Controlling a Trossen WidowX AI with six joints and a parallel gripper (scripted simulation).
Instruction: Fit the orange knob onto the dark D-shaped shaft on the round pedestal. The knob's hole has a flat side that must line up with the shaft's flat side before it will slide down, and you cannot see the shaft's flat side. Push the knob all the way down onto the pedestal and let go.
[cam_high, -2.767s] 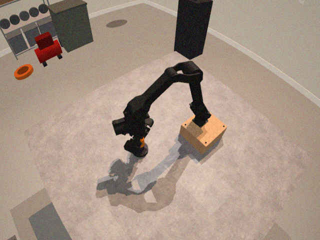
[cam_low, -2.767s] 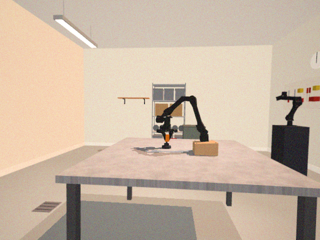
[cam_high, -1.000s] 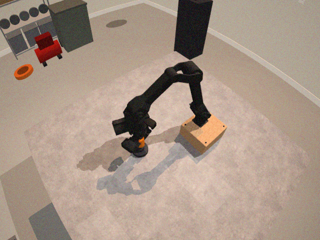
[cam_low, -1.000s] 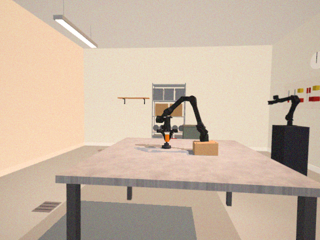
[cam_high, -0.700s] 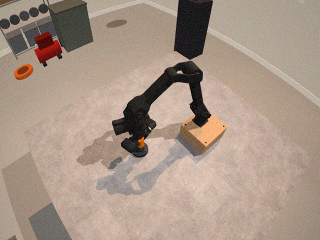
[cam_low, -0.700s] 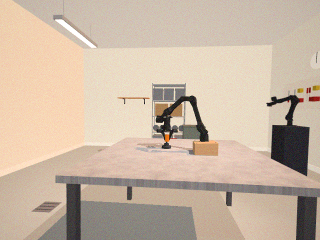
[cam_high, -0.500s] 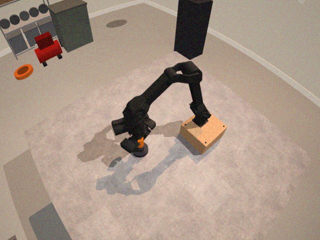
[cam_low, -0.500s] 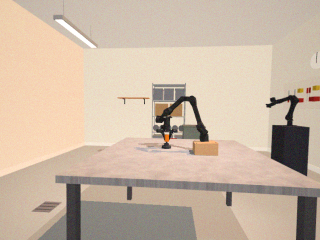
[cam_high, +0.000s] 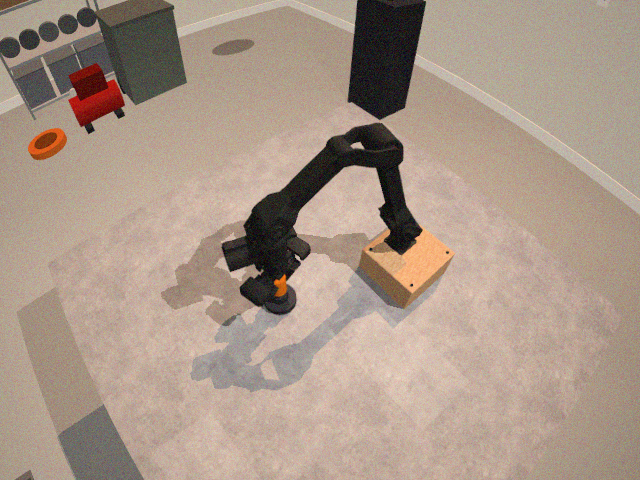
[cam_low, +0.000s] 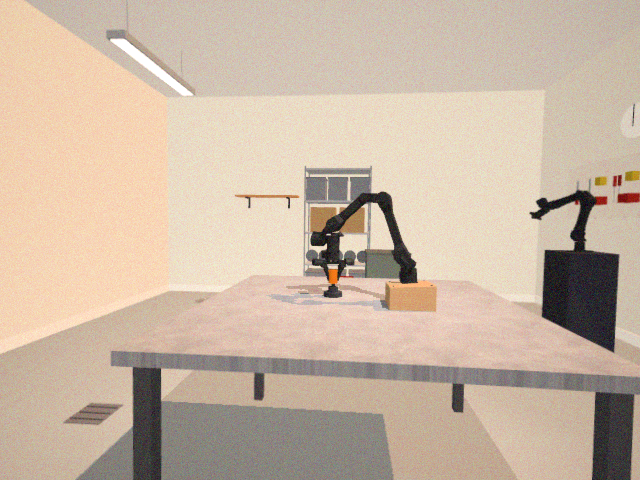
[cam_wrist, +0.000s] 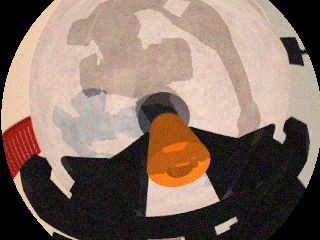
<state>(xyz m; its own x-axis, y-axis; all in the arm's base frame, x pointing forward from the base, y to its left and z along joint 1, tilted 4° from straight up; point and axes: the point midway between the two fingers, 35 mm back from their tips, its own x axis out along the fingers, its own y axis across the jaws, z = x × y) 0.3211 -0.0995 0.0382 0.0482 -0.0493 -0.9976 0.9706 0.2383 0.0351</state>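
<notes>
My gripper tip is 20 mm below the orange knob. The rest, counted from my gripper tip: dark round pedestal (40 mm below).
</notes>
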